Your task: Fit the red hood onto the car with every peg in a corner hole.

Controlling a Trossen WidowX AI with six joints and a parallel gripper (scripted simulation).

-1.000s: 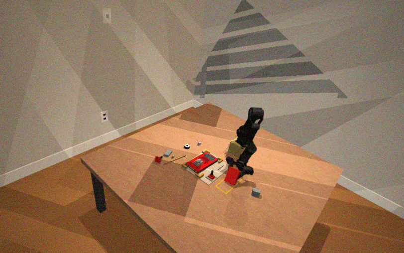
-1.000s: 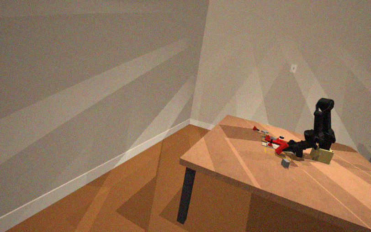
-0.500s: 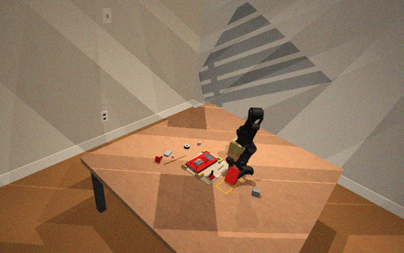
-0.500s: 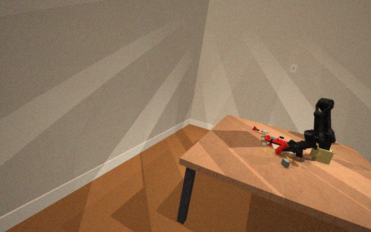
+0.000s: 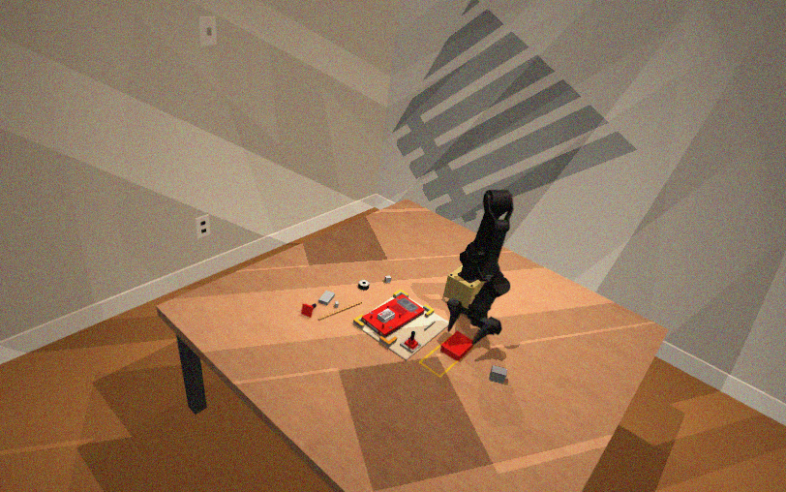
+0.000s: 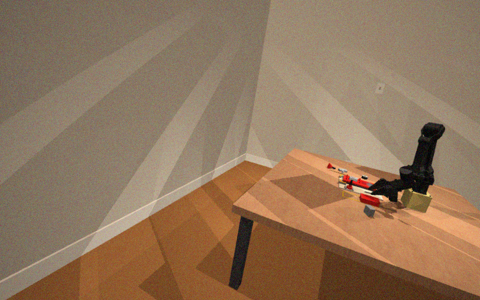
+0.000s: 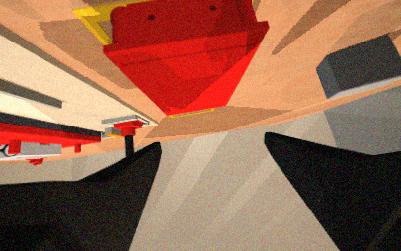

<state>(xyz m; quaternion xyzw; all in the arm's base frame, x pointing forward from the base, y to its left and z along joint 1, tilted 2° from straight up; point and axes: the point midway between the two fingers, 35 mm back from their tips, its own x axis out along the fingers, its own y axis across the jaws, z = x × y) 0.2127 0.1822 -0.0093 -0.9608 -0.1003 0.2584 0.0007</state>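
Now: gripper tip 50 mm above the red hood, 10 mm to the left of it and 10 mm past it. The rest, counted from my gripper tip: grey engine block 230 mm to the right, 110 mm ahead, 40 mm below; then grey cube 150 mm to the left, 40 mm below, 20 mm behind; then jig 210 mm to the right, 70 mm ahead, 50 mm below.
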